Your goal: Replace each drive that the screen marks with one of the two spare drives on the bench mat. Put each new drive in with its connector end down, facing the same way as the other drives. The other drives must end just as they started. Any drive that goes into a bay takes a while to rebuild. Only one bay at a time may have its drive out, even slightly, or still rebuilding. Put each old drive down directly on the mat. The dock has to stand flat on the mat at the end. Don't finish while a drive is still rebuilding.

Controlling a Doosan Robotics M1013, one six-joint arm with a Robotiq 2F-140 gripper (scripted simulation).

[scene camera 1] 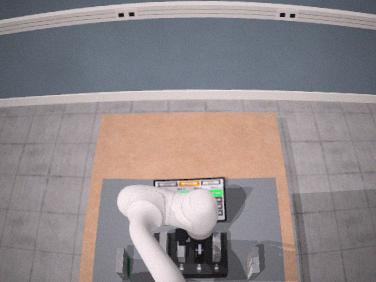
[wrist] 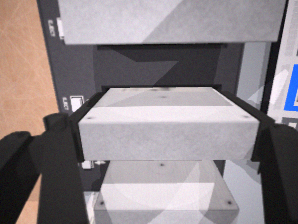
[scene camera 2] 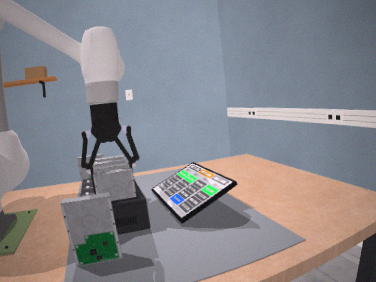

Labels:
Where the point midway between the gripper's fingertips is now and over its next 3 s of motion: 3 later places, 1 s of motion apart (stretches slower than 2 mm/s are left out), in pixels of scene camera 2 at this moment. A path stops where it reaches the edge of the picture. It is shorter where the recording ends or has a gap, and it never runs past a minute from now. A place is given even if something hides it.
My gripper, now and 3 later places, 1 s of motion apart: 114, 188; 111, 169; 108, 148; 130, 133

